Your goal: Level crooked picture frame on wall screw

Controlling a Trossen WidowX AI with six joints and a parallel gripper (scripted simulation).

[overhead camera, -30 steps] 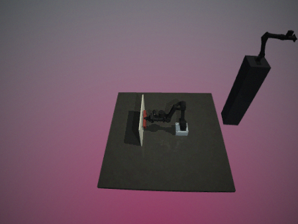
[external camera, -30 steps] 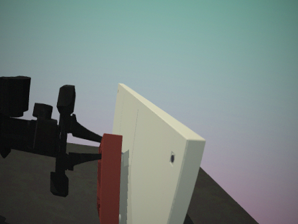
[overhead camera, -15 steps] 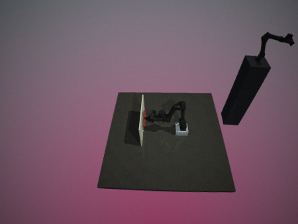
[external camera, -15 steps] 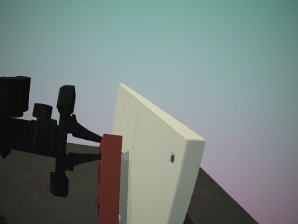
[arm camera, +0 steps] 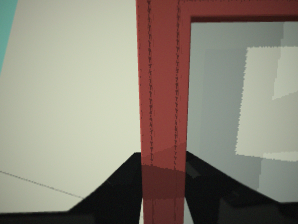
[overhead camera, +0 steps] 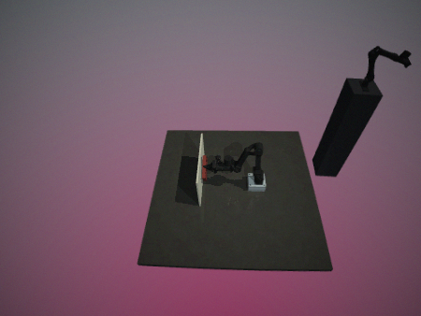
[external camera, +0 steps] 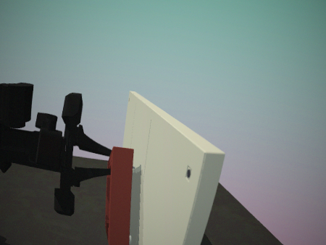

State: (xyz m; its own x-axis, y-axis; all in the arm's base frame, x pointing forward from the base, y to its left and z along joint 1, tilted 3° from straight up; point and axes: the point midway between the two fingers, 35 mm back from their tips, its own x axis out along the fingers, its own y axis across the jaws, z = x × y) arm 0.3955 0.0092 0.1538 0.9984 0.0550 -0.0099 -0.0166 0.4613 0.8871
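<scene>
Now: gripper tip 5 cm above the picture frame and 2 cm to the left of it. From my gripper tip the other things lie so: cream wall panel (6 cm below, 2 cm to the right, 2 cm ahead).
</scene>
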